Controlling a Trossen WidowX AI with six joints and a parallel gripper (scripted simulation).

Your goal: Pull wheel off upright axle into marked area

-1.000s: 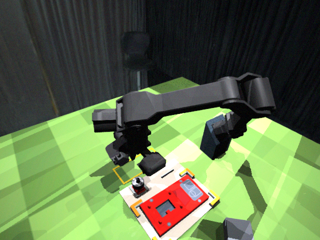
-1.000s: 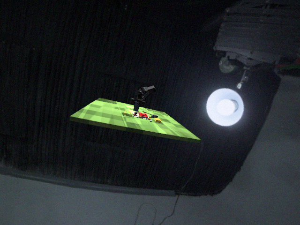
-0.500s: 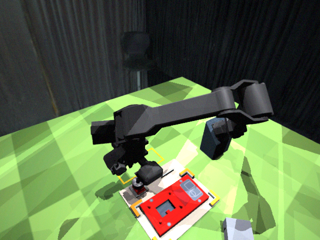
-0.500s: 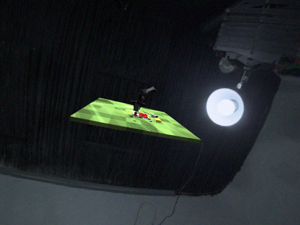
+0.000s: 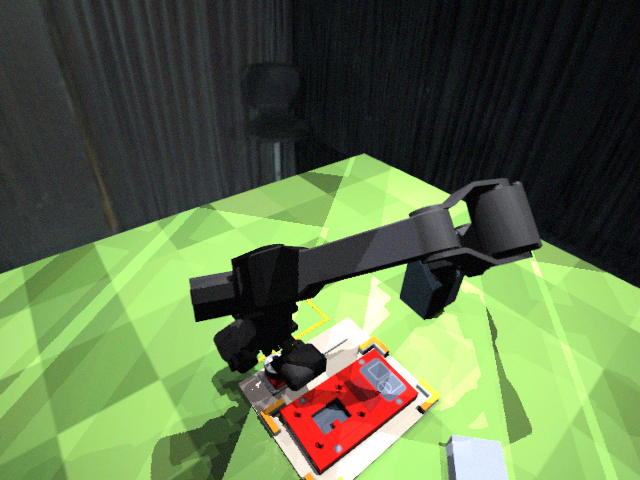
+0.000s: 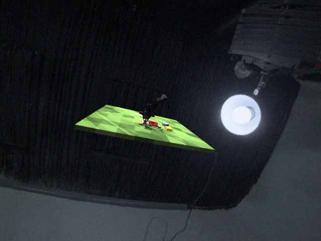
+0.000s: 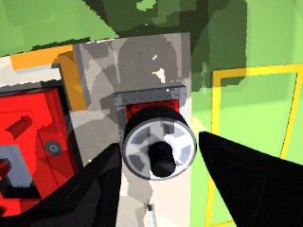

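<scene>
Right now my gripper tip is right at the wheel. The rest, counted from my gripper tip: black axle: right at my gripper tip; then grey block: 170 mm behind, 280 mm to the left, 20 mm below.
</scene>
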